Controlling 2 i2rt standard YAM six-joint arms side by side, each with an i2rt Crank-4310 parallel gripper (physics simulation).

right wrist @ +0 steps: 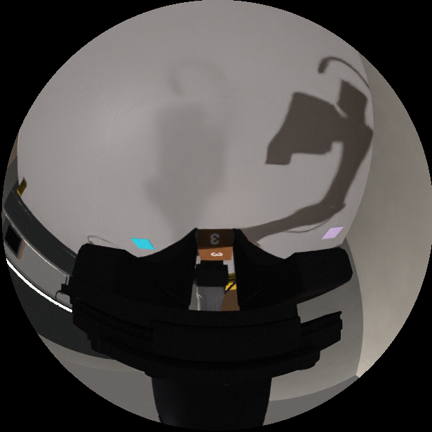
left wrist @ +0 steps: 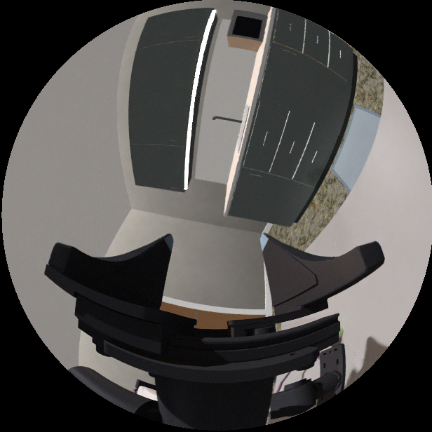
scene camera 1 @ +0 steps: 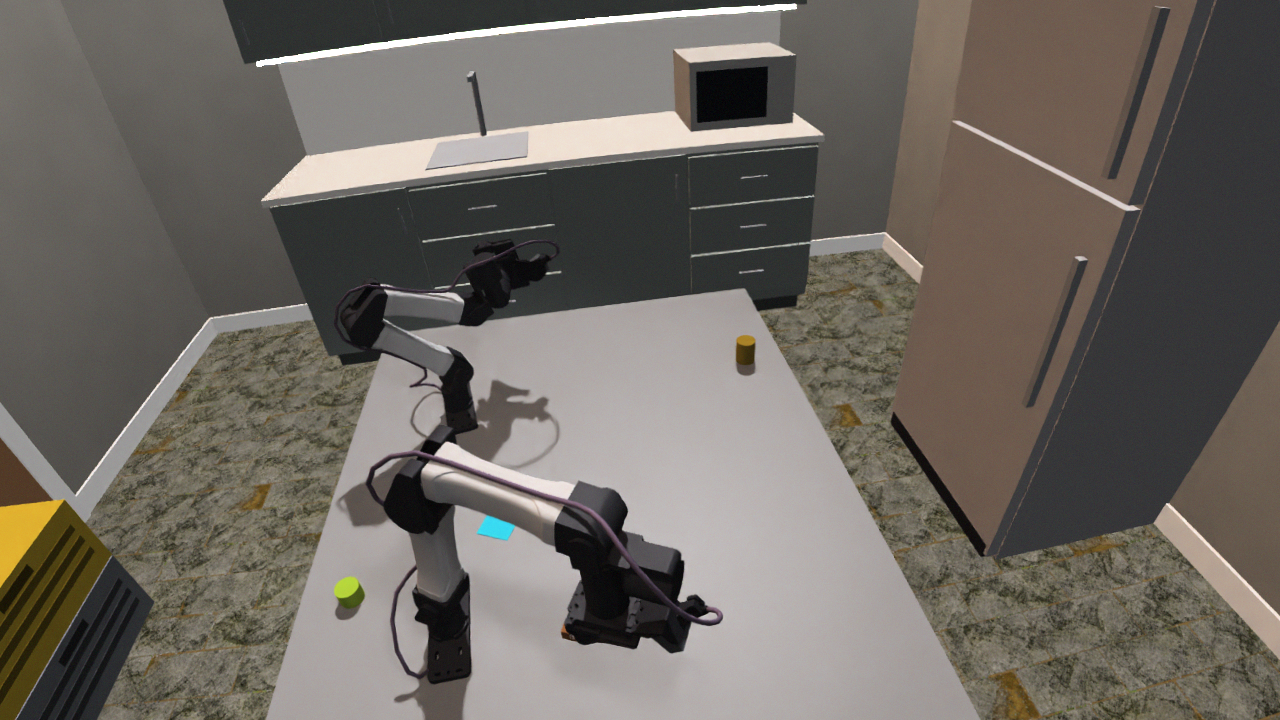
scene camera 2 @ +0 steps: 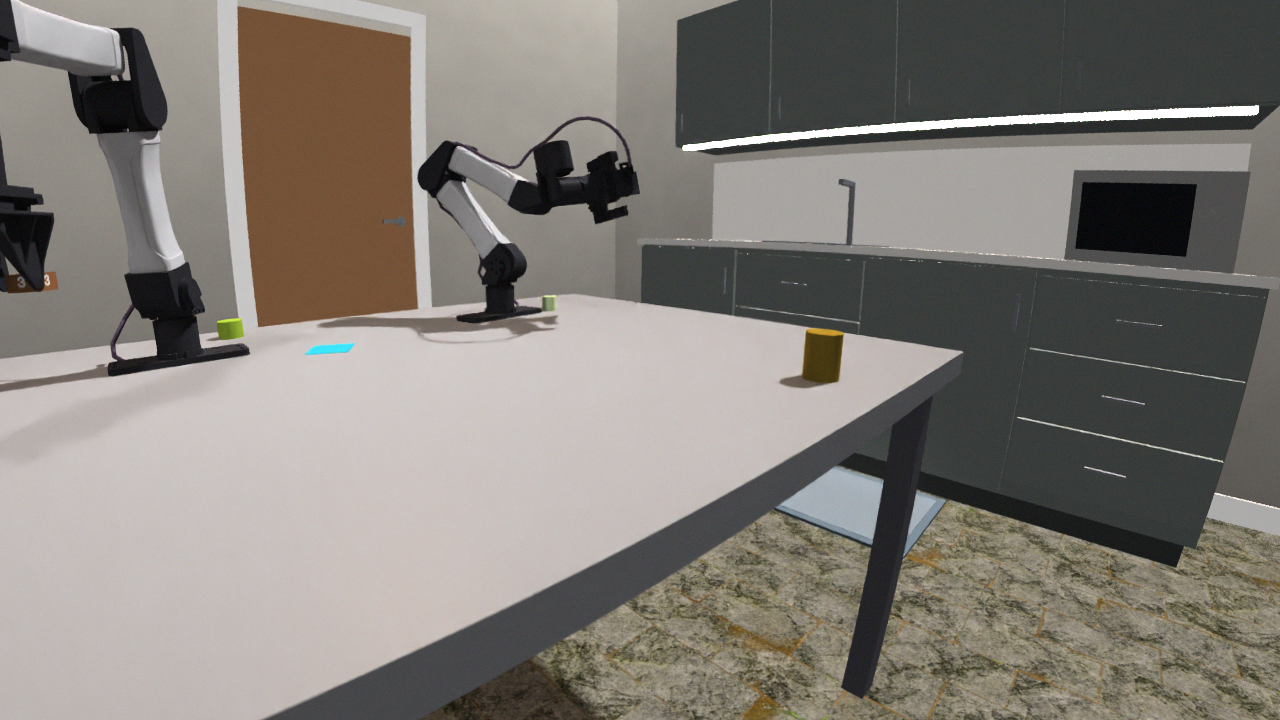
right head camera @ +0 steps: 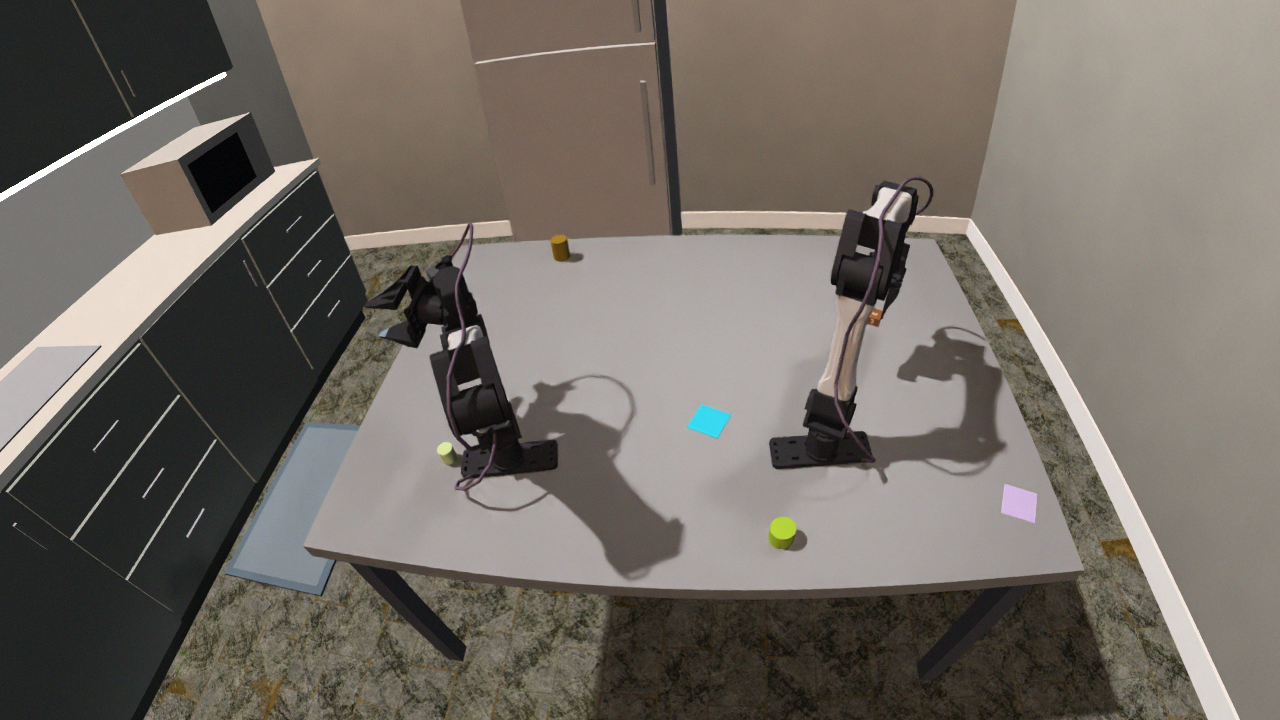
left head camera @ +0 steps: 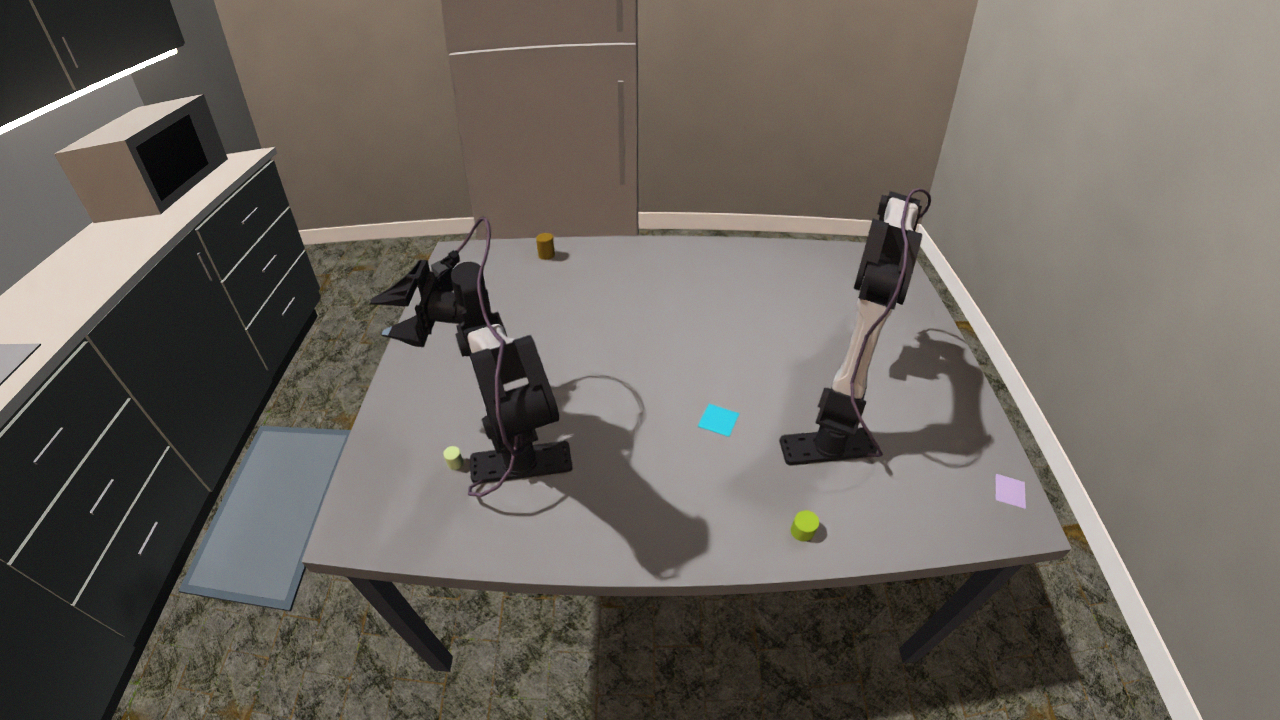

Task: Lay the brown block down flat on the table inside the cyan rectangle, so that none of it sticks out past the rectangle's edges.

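Frame: origin at the left arm's base, x back, y right, z up, level; millimetres.
Seen in the pictures: left gripper, between the fingertips: [right head camera: 372,319] [left head camera: 376,317]; right gripper, between the fingertips: [scene camera 1: 586,633] [scene camera 2: 23,290] [right head camera: 874,315]; left arm's base, origin of its link: [scene camera 1: 459,407] [scene camera 2: 500,316] [right head camera: 509,460] [left head camera: 520,463]; right arm's base, origin of its link: [scene camera 1: 450,627] [scene camera 2: 181,361] [right head camera: 820,451] [left head camera: 828,447].
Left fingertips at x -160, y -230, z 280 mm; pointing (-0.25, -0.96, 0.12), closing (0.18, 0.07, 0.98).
Observation:
Offsets run from my left fingertips to a thing's top centre. "*": to the spot under its first point.
The brown block @(dz -123, dx +40, dy +1008 mm) [right head camera: 875,317] [scene camera 1: 567,631] [scene camera 2: 46,282] [right wrist: 215,239] is held high above the table, with a number 3 on two faces in the right wrist view. My right gripper [right wrist: 214,230] is shut on it, with a fingertip on each side. In the left head camera the arm hides the block. The cyan rectangle @(* dz -280, dx +125, dy +638 mm) [left head camera: 718,420] [right head camera: 708,420] [scene camera 1: 496,527] [scene camera 2: 330,349] [right wrist: 143,243] lies flat on the table between the arm bases, with nothing on it. My left gripper [left head camera: 379,317] [right head camera: 375,320] [left wrist: 216,236] is open and empty, raised beyond the table's left edge in the head views.
A green cylinder @(dz -247, dx +416, dy +718 mm) [left head camera: 804,525] [right head camera: 782,532] [scene camera 1: 349,592] stands near the front edge in the head views. A pale green cylinder @(dz -247, dx +139, dy +97 mm) [left head camera: 453,458] [right head camera: 446,454] stands by the left arm's base. An orange-brown cylinder @(dz -219, dx -572, dy +335 mm) [left head camera: 546,246] [scene camera 2: 821,355] stands far back. A purple square @(* dz -279, dx +458, dy +1199 mm) [left head camera: 1010,490] [right wrist: 332,233] lies front right.

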